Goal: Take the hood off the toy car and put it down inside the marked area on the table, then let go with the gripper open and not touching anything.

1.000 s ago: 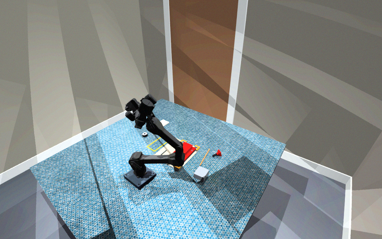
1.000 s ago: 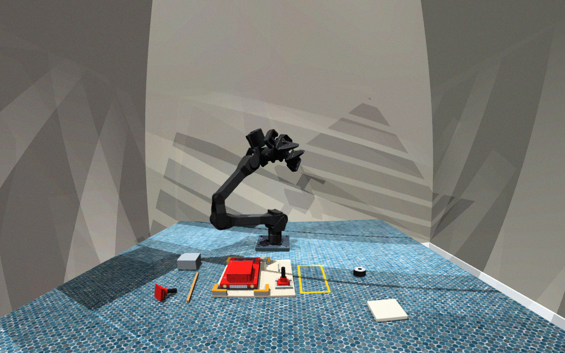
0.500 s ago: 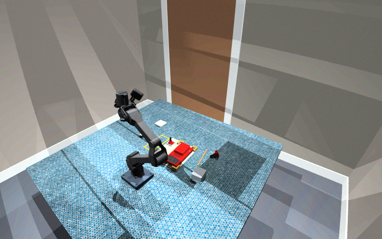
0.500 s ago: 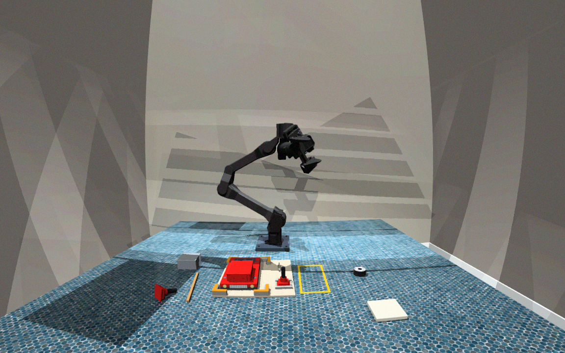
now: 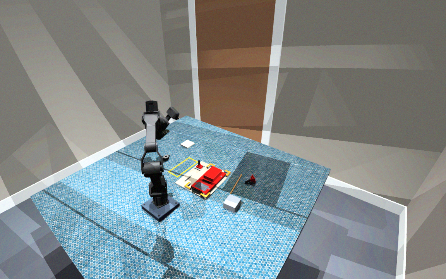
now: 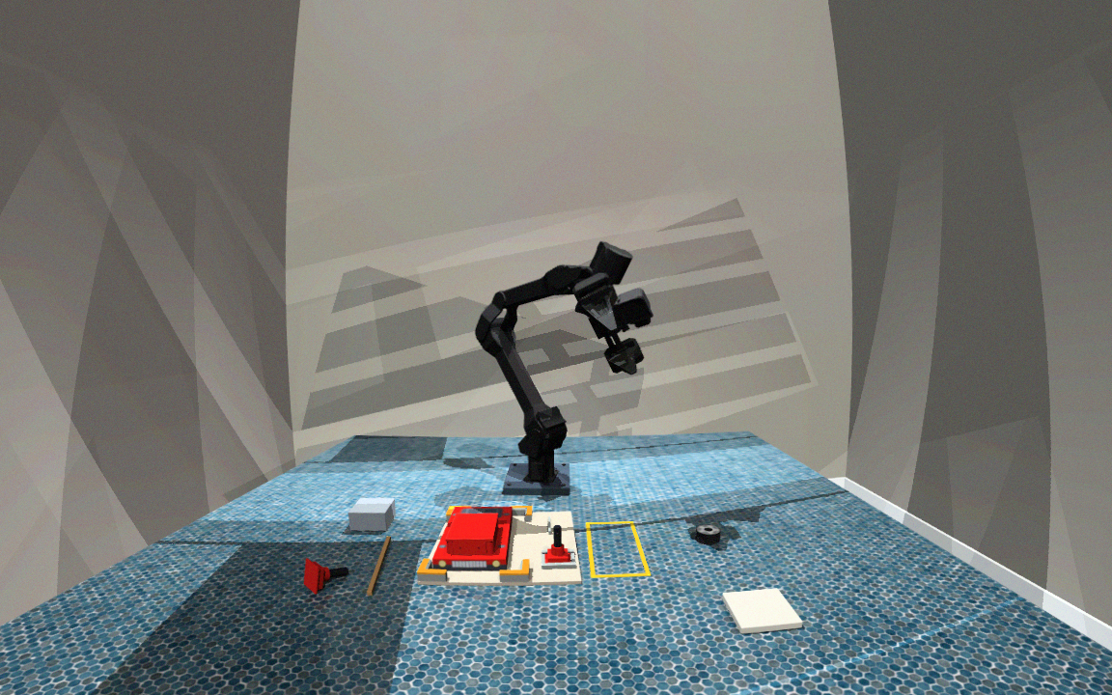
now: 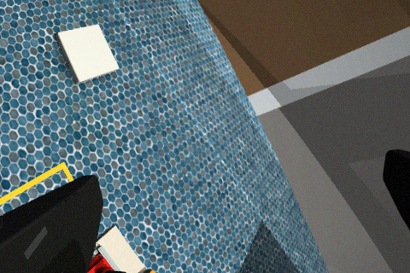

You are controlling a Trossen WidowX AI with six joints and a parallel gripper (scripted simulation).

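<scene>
Now: the red hood 27 cm below my gripper tip, 22 cm to the right of it and 9 cm ahead of it. The rest, counted from my gripper tip: tile 31 cm below, 19 cm to the left, 19 cm ahead; black ring 30 cm below, 14 cm to the left, 2 cm behind; wooden stick 35 cm to the right, 31 cm below, 17 cm ahead.
</scene>
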